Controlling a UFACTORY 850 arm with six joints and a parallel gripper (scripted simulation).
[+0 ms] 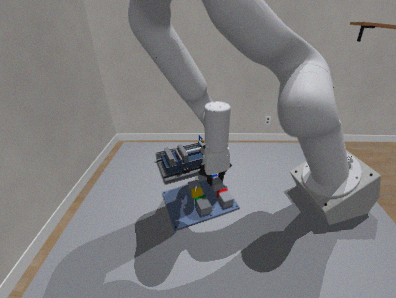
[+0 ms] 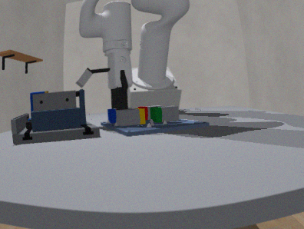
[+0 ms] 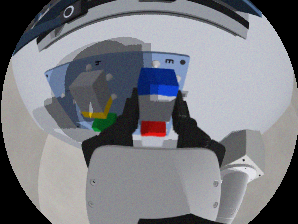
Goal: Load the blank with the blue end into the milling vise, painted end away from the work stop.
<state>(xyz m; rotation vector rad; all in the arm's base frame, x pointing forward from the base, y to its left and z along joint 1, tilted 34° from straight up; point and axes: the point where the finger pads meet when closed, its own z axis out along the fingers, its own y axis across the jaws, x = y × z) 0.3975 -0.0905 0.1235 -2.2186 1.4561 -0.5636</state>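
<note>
My gripper is now 8 cm to the right of the red-ended blank, 4 cm past it and 2 cm above it. Also, from my hand: green-ended blank (12 cm to the left, 4 cm ahead, 2 cm below); then yellow-ended blank (8 cm ahead, 4 cm to the left, 2 cm below); then plate (8 cm to the left, 6 cm ahead, 4 cm below).
</note>
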